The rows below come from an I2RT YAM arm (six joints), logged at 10 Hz.
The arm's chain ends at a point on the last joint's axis. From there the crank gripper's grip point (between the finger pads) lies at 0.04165 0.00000 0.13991 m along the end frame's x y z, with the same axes.
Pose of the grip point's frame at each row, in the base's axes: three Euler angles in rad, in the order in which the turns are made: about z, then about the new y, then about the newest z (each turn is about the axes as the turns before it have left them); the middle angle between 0 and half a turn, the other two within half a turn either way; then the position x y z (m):
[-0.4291 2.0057 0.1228 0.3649 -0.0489 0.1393]
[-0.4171 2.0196 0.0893 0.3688 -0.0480 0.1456]
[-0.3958 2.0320 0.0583 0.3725 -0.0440 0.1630]
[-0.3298 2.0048 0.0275 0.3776 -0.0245 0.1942]
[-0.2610 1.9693 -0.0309 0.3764 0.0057 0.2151]
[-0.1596 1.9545 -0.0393 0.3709 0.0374 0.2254]
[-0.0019 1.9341 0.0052 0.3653 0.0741 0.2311]
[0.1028 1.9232 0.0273 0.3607 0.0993 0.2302]
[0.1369 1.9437 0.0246 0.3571 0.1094 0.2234]
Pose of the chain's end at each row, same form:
[-0.4291 2.0057 0.1228 0.2632 -0.0080 0.2357]
[-0.4171 2.0196 0.0893 0.2685 -0.0076 0.2437]
[-0.3958 2.0320 0.0583 0.2730 -0.0051 0.2625]
[-0.3298 2.0048 0.0275 0.2737 0.0099 0.2908]
[-0.2610 1.9693 -0.0309 0.2678 0.0360 0.3078]
[-0.1596 1.9545 -0.0393 0.2585 0.0572 0.3164]
[-0.0019 1.9341 0.0052 0.2493 0.0741 0.3197]
[0.1028 1.9232 0.0273 0.2445 0.0862 0.3176]
[0.1369 1.9437 0.0246 0.2432 0.0927 0.3131]

